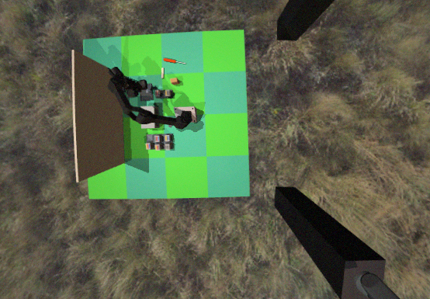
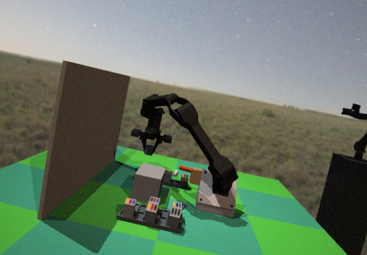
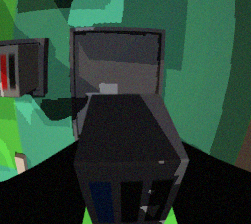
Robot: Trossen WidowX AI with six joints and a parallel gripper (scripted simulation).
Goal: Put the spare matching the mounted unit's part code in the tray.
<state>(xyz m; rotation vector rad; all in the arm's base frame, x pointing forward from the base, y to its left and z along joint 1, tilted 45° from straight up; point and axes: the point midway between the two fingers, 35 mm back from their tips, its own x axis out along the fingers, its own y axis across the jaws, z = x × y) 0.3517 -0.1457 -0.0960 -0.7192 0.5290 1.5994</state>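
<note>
Now: the dark grey tray 1 cm behind my gripper tip and 11 cm below it. Round my gripper tip: white cable tie bundle 13 cm behind, 15 cm to the right, 11 cm below; then mounted unit 7 cm behind, 21 cm to the left, 6 cm below; then orange-brown cardboard box 24 cm behind, 8 cm to the right, 8 cm below.
</note>
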